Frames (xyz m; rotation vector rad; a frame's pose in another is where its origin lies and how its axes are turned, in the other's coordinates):
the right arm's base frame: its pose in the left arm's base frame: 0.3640 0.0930 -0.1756 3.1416 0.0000 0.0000
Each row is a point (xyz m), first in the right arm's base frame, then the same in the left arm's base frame.
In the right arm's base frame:
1: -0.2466 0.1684 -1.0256
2: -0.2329 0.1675 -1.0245
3: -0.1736 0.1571 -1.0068
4: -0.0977 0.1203 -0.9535
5: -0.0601 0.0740 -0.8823
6: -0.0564 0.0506 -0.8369
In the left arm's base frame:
1: 0.1174 -0.0754 0.8500
2: 0.1311 -0.0745 0.8489
3: 0.1904 -0.0641 0.8312
4: 0.2663 -0.0273 0.7779
5: 0.3039 0.0190 0.7067
6: 0.3076 0.0424 0.6613

